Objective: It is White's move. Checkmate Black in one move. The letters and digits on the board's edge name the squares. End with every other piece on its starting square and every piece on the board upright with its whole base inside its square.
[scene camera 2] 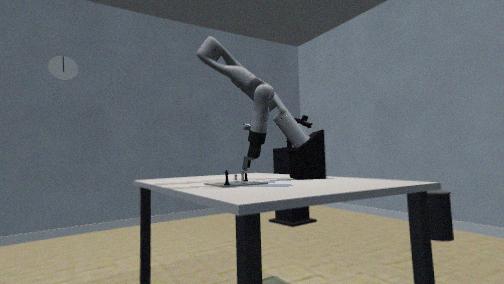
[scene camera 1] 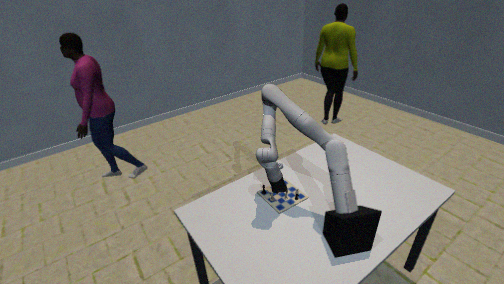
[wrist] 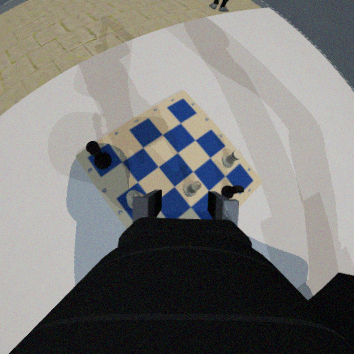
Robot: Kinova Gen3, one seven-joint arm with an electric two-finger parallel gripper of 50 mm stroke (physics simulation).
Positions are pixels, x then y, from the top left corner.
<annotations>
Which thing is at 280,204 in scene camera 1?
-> A chessboard.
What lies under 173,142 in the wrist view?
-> A chessboard.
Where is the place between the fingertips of my gripper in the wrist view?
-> At 184,199
</annotations>
